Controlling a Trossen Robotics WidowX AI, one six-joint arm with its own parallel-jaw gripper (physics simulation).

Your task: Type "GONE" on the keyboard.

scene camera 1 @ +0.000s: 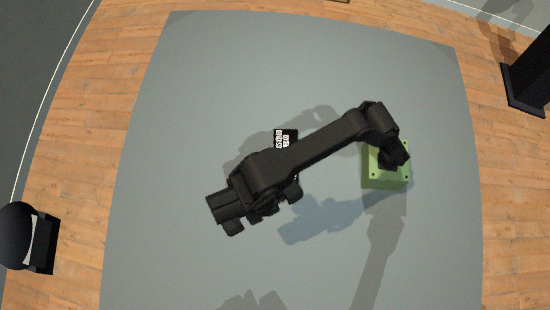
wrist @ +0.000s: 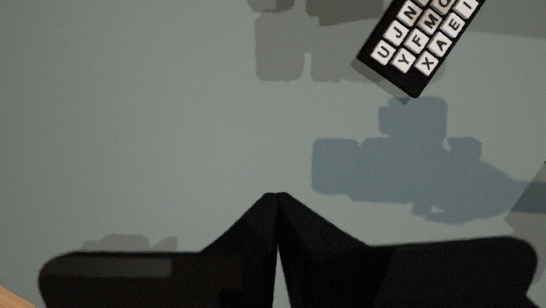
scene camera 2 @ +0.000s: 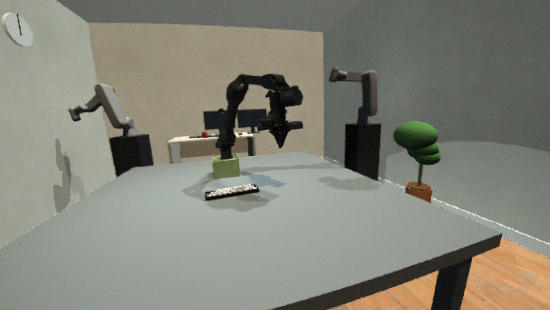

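Where they show: gripper, fingertip midpoint: point(wrist: 275, 203) point(scene camera 2: 280, 148); arm's base, origin of the base link: point(scene camera 1: 388, 160) point(scene camera 2: 226, 157).
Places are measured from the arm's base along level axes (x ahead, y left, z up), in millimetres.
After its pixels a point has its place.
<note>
A small black keyboard point(scene camera 1: 285, 139) @(x 310, y -36, z -79 mm) point(scene camera 2: 232, 191) @(x 307, y 36, z -83 mm) point(wrist: 418, 41) @(x 283, y 100, z -78 mm) with white letter keys lies flat on the table. In the wrist view one end of it shows at the upper right, with keys such as U, J, N, Y, F, M, X, A, E and I legible; the rest is cut off by the frame. In scene camera 1 the arm hides much of it. My gripper point(scene camera 2: 281, 145) @(x 333, y 242, z 89 mm) point(wrist: 275, 203) @(x 333, y 242, z 89 mm) is shut and empty, with its tips together. It points down and hangs high above the table, off the near end of the keyboard and not touching it.
The grey table point(scene camera 1: 200, 65) @(x 660, y -273, z -95 mm) point(scene camera 2: 150, 250) @(x 632, y -157, z -95 mm) carries the green base block point(scene camera 1: 372, 182) @(x 36, y 65, z -32 mm) point(scene camera 2: 226, 167) @(x 63, y -1, z -39 mm) of my arm. Arm shadows fall across the table. Two other arms on black pedestals point(scene camera 2: 362, 150), a potted plant point(scene camera 2: 416, 136) and a desk with monitors point(scene camera 2: 219, 120) stand beyond the table.
</note>
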